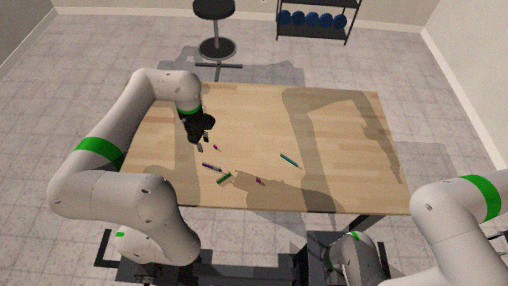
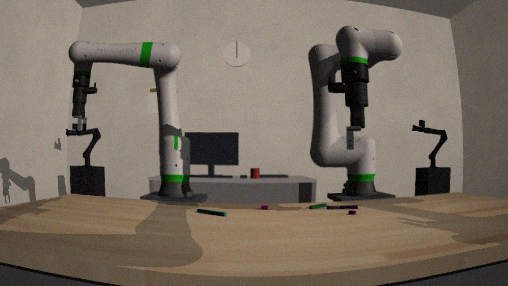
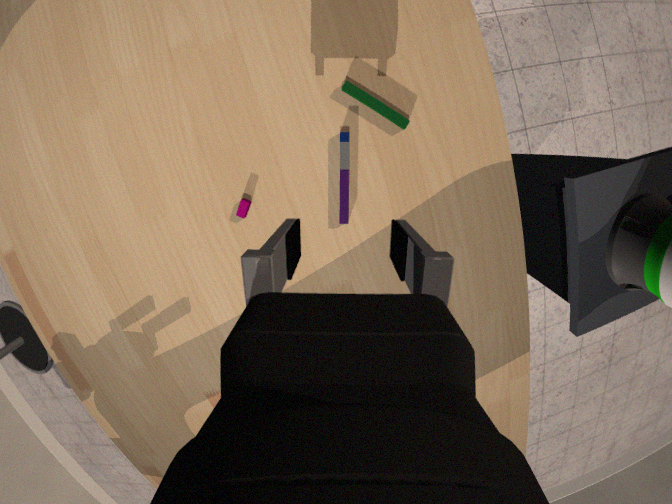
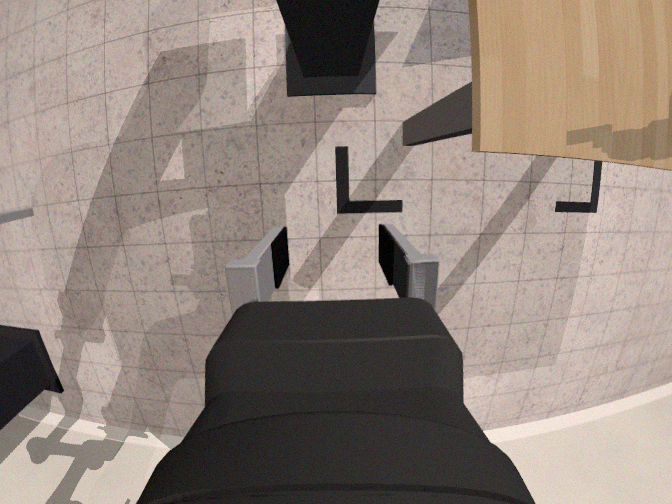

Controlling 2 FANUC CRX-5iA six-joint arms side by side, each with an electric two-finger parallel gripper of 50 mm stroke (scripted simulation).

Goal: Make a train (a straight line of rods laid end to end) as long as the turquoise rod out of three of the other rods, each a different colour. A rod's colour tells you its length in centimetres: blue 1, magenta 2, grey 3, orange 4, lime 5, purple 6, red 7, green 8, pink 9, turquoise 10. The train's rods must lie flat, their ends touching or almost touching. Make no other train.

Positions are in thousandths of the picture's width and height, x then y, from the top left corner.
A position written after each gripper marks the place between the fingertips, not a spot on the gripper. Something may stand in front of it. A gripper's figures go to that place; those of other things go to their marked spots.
The left gripper (image 3: 514,473): 17 cm from the lens. A green rod (image 3: 536,189) is 34 cm from the lens.
